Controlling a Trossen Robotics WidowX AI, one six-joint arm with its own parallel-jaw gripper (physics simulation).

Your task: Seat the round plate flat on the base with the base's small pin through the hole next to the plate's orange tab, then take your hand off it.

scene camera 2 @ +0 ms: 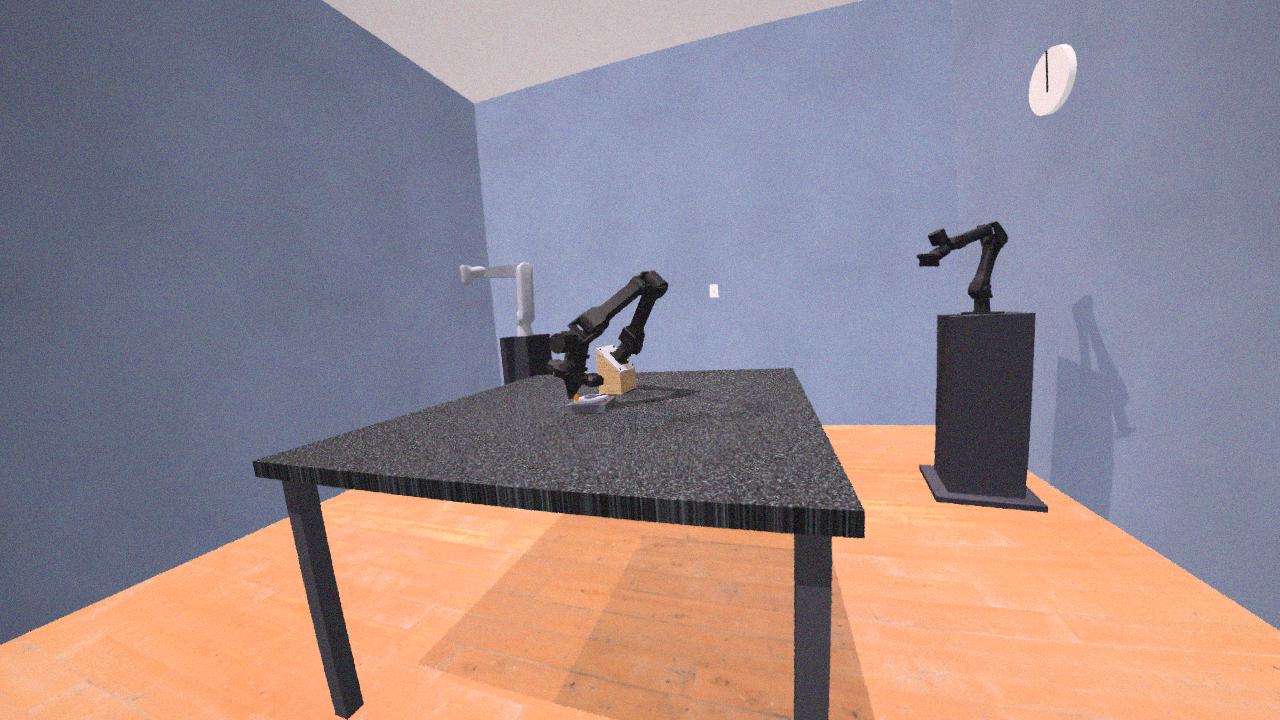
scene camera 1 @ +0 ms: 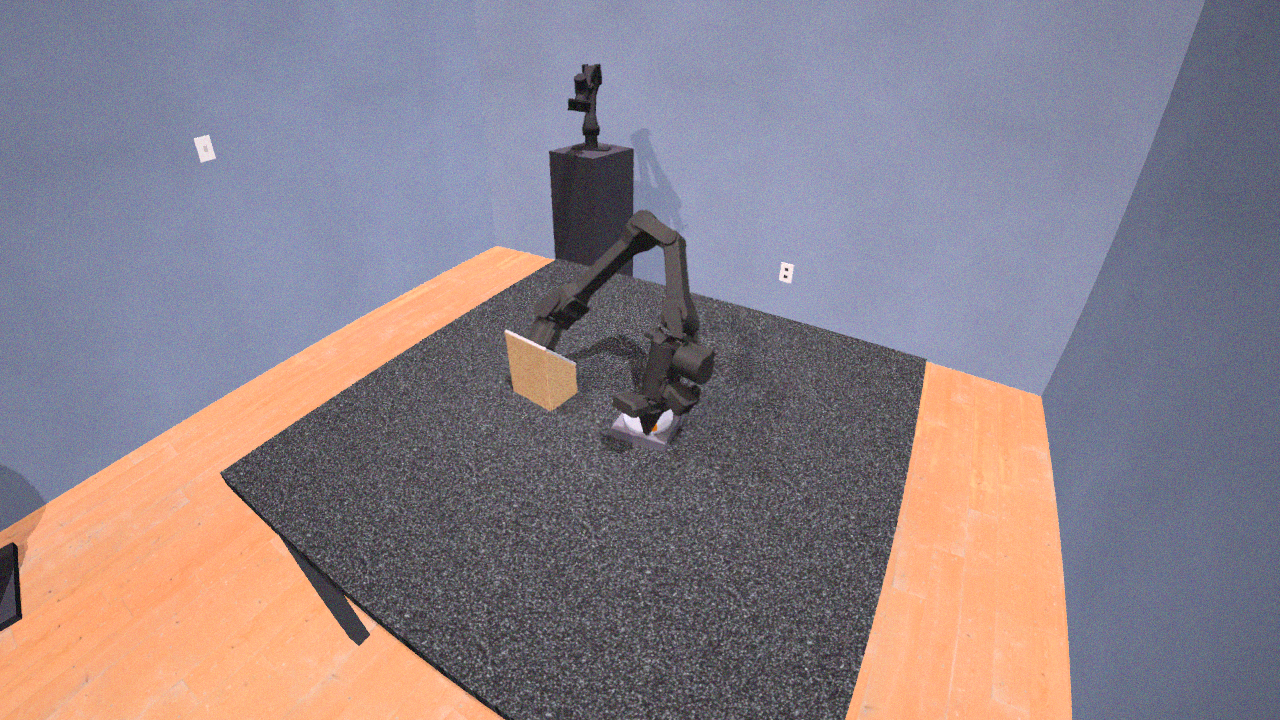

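Observation:
I can see my gripper (scene camera 1: 646, 433), and there's a second view of it (scene camera 2: 570, 398) for me as well.

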